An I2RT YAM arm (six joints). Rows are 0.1 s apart.
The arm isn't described. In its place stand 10 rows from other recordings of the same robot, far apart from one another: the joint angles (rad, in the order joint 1, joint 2, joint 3, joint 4, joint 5, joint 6), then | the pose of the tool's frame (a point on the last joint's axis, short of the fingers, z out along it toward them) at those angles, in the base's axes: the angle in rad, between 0 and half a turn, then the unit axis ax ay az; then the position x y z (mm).
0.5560, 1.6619, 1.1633, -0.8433, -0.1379, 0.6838 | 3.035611 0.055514 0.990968 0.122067 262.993 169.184 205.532
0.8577, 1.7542, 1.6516, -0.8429, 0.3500, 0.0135 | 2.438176 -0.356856 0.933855 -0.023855 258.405 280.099 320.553
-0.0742, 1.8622, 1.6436, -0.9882, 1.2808, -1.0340 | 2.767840 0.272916 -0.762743 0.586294 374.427 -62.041 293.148
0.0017, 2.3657, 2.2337, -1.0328, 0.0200, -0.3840 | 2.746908 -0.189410 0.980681 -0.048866 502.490 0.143 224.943
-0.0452, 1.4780, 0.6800, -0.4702, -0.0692, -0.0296 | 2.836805 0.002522 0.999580 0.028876 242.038 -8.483 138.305
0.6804, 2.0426, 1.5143, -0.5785, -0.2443, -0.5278 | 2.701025 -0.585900 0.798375 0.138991 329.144 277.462 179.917
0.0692, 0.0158, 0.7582, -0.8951, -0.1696, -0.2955 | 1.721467 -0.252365 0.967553 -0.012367 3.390 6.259 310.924
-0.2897, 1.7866, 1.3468, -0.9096, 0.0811, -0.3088 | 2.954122 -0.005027 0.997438 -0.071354 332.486 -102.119 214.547
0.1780, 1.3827, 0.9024, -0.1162, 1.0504, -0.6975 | 2.578928 -0.116097 0.824381 -0.554002 292.364 21.215 261.343
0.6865, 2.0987, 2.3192, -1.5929, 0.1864, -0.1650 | 2.902731 -0.403672 0.912626 -0.064516 313.885 248.690 346.849
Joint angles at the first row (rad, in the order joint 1, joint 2, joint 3, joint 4, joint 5, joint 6):
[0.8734, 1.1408, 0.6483, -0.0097, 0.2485, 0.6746]
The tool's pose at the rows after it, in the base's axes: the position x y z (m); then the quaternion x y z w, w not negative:
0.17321 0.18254 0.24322 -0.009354 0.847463 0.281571 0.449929
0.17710 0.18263 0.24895 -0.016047 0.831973 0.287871 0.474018
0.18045 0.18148 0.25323 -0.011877 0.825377 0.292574 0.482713
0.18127 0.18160 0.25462 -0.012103 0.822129 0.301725 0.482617
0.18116 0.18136 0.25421 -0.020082 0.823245 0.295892 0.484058
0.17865 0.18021 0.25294 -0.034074 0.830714 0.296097 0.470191
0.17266 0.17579 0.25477 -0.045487 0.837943 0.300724 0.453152
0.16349 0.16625 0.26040 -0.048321 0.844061 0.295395 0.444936
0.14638 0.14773 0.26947 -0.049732 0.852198 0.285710 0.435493
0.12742 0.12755 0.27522 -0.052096 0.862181 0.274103 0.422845
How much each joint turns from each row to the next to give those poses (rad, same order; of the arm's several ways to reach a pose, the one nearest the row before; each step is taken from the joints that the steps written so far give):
[-0.0271, 0.0000, 0.0065, 0.0286, -0.0007, -0.0034]
[-0.0111, 0.0004, 0.0000, 0.0591, 0.0011, -0.0385]
[-0.0133, 0.0000, 0.0073, 0.0179, -0.0046, -0.0050]
[-0.0042, 0.0000, 0.0003, 0.0130, -0.0160, 0.0038]
[-0.0004, -0.0004, 0.0000, -0.0050, -0.0003, -0.0186]
[0.0000, -0.0095, 0.0008, -0.0366, -0.0302, -0.0088]
[0.0004, -0.0348, 0.0000, -0.0606, -0.0359, 0.0007]
[0.0000, -0.0640, 0.0007, -0.0881, -0.0045, -0.0004]
[-0.0008, -0.1179, 0.0001, -0.1496, 0.0007, 0.0001]
[0.0000, -0.1209, 0.0003, -0.1613, -0.0004, 0.0003]

